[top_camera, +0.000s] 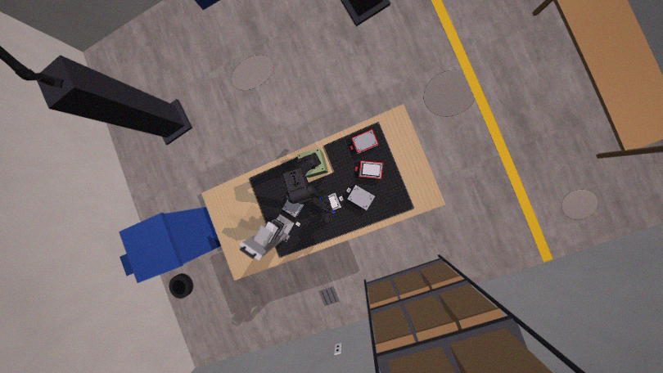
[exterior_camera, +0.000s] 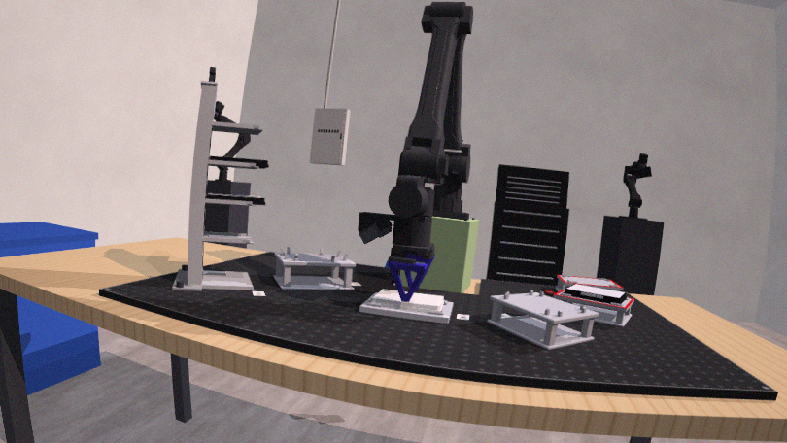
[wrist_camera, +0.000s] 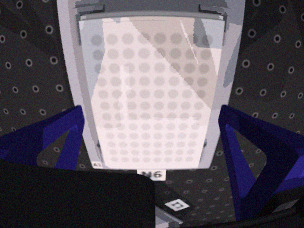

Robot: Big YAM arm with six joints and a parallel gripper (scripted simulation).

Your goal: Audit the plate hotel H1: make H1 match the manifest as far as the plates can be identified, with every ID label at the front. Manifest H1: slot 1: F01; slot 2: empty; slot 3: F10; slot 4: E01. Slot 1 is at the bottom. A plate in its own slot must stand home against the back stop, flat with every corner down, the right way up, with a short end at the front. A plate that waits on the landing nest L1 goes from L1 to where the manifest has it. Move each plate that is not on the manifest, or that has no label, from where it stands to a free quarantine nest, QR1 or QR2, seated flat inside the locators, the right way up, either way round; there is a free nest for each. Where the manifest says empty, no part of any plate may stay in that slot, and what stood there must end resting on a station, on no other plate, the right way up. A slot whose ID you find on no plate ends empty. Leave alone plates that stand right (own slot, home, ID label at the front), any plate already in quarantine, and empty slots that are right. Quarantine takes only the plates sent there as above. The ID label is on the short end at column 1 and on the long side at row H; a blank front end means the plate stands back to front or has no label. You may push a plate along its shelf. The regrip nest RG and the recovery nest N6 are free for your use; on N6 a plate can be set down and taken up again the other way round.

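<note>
The white well plate lies 2 cm below my hand. The rest, counted from my hand: A1 corner mark 7 cm to the left, 6 cm ahead, 3 cm below; then flat grey nest 3 cm below; then N6 tag 11 cm to the left, 4 cm below, 1 cm ahead.
</note>
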